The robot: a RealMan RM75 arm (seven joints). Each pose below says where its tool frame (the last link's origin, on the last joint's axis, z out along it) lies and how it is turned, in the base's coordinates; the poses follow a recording.
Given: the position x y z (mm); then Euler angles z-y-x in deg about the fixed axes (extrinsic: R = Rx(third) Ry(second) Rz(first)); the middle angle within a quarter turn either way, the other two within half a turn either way.
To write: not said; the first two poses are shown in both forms.
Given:
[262, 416, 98, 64.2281, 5.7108, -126.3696]
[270, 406, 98, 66.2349, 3.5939, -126.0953]
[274, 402, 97, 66.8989, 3.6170, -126.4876]
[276, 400, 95, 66.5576, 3.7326, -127.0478]
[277, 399, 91, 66.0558, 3.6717, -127.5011]
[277, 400, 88, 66.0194, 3.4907, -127.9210]
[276, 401, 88, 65.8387, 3.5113, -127.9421]
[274, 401, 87, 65.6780, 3.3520, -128.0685]
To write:
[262, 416, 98, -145.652, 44.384, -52.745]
[270, 406, 98, -148.563, 46.439, -54.294]
[274, 402, 97, -149.473, 46.452, -55.365]
[276, 400, 95, -149.545, 45.779, -55.305]
[277, 399, 91, -149.518, 45.174, -54.934]
[277, 400, 88, -149.955, 44.875, -55.078]
[276, 401, 88, -149.803, 44.759, -54.876]
[274, 401, 87, -149.880, 44.632, -54.706]

